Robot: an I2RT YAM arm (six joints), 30 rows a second.
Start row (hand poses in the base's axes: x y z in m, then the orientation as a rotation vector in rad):
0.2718 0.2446 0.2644 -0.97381 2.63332 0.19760
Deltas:
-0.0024 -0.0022 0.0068 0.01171 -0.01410 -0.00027
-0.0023 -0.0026 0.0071 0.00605 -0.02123 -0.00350
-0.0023 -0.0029 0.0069 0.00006 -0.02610 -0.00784
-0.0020 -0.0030 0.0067 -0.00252 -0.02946 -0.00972
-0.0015 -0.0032 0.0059 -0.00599 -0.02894 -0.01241
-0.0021 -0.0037 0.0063 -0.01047 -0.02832 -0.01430
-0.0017 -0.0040 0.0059 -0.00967 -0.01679 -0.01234
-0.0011 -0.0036 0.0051 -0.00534 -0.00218 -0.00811
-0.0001 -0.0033 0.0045 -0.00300 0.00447 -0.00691
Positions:
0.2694 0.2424 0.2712 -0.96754 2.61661 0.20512
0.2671 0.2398 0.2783 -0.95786 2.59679 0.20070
0.2648 0.2369 0.2852 -0.94389 2.57639 0.18501
0.2628 0.2339 0.2919 -0.92797 2.55443 0.16400
0.2613 0.2307 0.2978 -0.90999 2.53493 0.13838
0.2592 0.2270 0.3041 -0.89144 2.51778 0.10719
0.2575 0.2230 0.3100 -0.87692 2.50994 0.08331
0.2564 0.2194 0.3151 -0.86845 2.51263 0.07299
0.2563 0.2161 0.3196 -0.86167 2.52038 0.06899

